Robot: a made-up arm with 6 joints. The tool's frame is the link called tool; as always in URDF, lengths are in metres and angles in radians.
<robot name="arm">
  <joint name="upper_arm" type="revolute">
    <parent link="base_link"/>
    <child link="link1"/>
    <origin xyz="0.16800 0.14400 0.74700"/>
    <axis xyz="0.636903 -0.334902 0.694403"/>
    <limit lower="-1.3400" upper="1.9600"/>
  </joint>
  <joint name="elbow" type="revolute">
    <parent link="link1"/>
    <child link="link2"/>
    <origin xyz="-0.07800 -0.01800 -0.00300"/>
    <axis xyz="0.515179 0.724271 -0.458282"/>
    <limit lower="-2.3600" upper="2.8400"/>
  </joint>
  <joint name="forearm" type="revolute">
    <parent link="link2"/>
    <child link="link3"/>
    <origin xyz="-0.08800 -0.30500 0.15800"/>
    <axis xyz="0 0 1"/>
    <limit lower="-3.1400" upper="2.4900"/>
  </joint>
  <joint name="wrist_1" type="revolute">
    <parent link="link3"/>
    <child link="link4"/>
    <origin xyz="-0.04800 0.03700 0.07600"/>
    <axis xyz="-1 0 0"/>
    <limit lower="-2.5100" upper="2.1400"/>
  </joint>
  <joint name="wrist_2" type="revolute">
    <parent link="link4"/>
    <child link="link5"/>
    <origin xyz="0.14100 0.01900 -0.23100"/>
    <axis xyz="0 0 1"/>
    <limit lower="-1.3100" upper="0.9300"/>
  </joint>
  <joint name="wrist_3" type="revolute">
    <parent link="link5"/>
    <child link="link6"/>
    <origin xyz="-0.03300 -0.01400 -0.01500"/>
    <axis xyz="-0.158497 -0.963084 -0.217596"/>
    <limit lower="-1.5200" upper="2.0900"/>
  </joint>
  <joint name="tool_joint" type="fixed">
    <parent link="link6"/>
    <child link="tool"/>
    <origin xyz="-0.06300 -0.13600 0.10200" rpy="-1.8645 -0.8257 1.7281"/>
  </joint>
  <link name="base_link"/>
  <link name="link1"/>
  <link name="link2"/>
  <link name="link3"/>
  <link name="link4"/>
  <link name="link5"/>
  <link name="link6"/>
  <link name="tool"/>
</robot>
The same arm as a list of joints. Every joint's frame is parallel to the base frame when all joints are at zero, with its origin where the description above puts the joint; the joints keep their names.
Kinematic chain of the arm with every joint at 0, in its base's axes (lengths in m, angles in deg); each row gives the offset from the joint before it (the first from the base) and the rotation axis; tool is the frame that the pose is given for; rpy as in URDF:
upper_arm: xyz 0.1680 0.1440 0.7470 axis 0.636903 -0.334902 0.694403
elbow: xyz -0.0780 -0.0180 -0.0030 axis 0.515179 0.724271 -0.458282
forearm: xyz -0.0880 -0.3050 0.1580 axis +z
wrist_1: xyz -0.0480 0.0370 0.0760 axis -x
wrist_2: xyz 0.1410 0.0190 -0.2310 axis +z
wrist_3: xyz -0.0330 -0.0140 -0.0150 axis -0.158497 -0.963084 -0.217596
tool: xyz -0.0630 -0.1360 0.1020 rpy -106.83 -47.31 99.01
Joint limits (deg, base to tool): -76.78..112.30 -135.22..162.72 -179.91..142.67 -143.81..122.61 -75.06..53.29 -87.09..119.75

